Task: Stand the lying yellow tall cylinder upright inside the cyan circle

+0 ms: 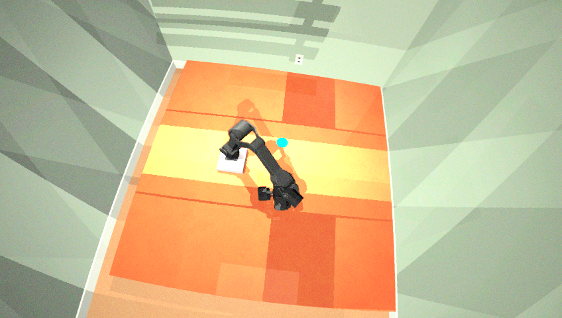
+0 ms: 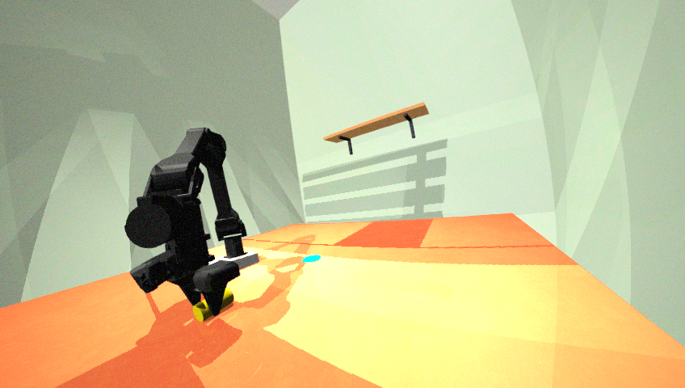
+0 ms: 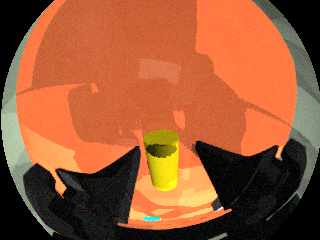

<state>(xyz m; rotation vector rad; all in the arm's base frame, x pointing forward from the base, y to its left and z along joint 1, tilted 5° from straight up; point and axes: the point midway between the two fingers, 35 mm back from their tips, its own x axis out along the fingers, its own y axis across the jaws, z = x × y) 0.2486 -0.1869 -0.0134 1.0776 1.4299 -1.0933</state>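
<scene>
The yellow tall cylinder lies 20 mm to the left of my gripper tip and 10 mm above it. The rest, counted from my gripper tip: cyan circle: 300 mm to the left, 10 mm below.
</scene>
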